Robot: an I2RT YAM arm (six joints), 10 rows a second.
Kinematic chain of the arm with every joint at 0, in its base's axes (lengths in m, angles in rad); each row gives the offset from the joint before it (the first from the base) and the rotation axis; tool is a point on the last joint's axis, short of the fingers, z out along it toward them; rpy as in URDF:
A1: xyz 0 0 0.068 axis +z
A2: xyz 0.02 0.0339 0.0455 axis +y
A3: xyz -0.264 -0.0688 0 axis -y
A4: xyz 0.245 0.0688 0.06 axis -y
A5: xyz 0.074 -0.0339 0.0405 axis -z
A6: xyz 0.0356 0 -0.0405 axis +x
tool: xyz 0 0 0 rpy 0 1.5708 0
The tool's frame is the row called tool.
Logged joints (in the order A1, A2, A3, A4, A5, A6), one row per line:
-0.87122 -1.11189 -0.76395 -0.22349 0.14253 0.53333
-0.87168 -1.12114 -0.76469 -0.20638 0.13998 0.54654
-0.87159 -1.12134 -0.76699 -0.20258 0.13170 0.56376
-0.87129 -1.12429 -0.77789 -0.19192 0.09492 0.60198
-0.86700 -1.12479 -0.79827 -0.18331 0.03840 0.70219
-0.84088 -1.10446 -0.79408 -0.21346 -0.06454 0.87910
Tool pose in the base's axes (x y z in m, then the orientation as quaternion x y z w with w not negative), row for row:
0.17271 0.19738 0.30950 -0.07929 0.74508 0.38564 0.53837
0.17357 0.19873 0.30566 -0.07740 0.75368 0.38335 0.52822
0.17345 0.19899 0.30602 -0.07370 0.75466 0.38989 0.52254
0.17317 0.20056 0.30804 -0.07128 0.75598 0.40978 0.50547
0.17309 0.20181 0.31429 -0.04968 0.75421 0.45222 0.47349
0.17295 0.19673 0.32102 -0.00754 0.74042 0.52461 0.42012
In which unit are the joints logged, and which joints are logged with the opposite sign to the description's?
The joints are logged in radians. Opposite sign: A1, A2, A3, A4.
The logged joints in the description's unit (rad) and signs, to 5 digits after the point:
0.87122 1.11189 0.76395 0.22349 0.14253 0.53333
0.87168 1.12114 0.76469 0.20638 0.13998 0.54654
0.87159 1.12134 0.76699 0.20258 0.13170 0.56376
0.87129 1.12429 0.77789 0.19192 0.09492 0.60198
0.86700 1.12479 0.79827 0.18331 0.03840 0.70219
0.84088 1.10446 0.79408 0.21346 -0.06454 0.87910

